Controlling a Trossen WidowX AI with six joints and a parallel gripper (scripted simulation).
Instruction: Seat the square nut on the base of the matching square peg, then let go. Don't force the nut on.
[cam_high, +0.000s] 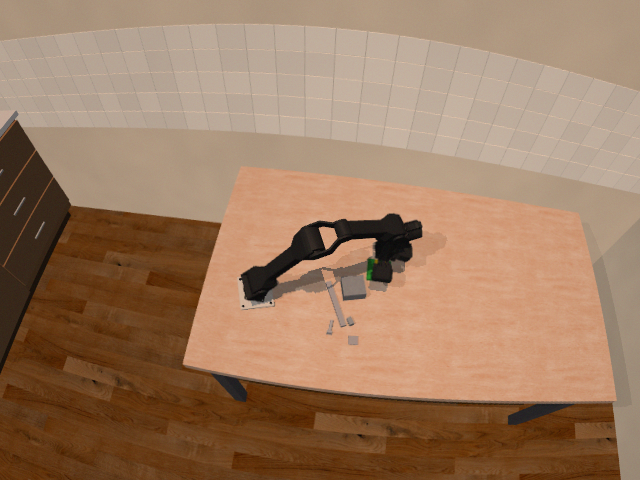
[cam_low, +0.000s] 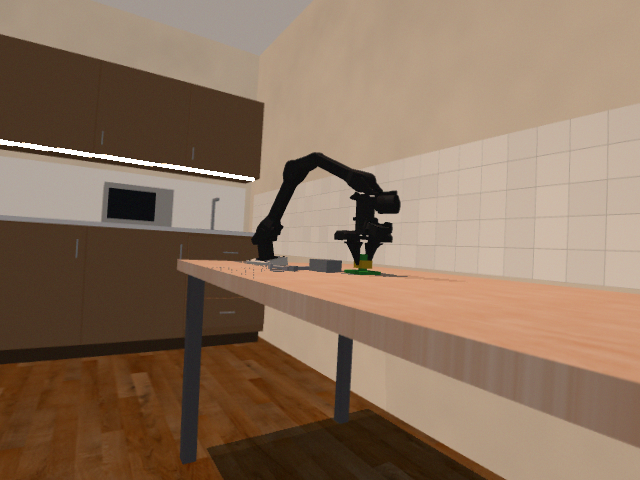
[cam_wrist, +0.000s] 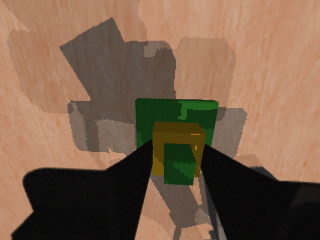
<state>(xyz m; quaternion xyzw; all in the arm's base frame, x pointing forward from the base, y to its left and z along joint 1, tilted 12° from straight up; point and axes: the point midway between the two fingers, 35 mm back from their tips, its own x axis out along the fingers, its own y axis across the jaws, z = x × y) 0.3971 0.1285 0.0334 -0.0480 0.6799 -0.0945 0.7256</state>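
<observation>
Now: hand 90 mm past the grey block, 80 mm to the left of it and 40 mm above it. Round my hand: grey bar (140 mm behind, 130 mm to the right, 60 mm below).
</observation>
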